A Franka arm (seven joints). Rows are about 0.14 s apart.
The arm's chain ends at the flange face. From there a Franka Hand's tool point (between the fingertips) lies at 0.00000 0.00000 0.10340 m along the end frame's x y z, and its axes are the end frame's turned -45 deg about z.
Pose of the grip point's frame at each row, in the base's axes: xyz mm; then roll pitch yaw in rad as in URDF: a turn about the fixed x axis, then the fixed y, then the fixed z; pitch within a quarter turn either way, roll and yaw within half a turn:
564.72 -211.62 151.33 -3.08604 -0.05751 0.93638
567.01 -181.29 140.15 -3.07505 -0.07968 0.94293
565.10 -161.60 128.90 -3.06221 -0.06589 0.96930
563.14 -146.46 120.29 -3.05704 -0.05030 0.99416
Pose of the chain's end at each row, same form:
565.83 -219.80 254.40 -3.06167 -0.00145 0.15252
567.75 -191.97 242.99 -3.03825 -0.00941 0.15970
568.02 -171.84 231.75 -3.03890 0.00939 0.18700
567.64 -155.56 223.19 -3.04623 0.02409 0.21204

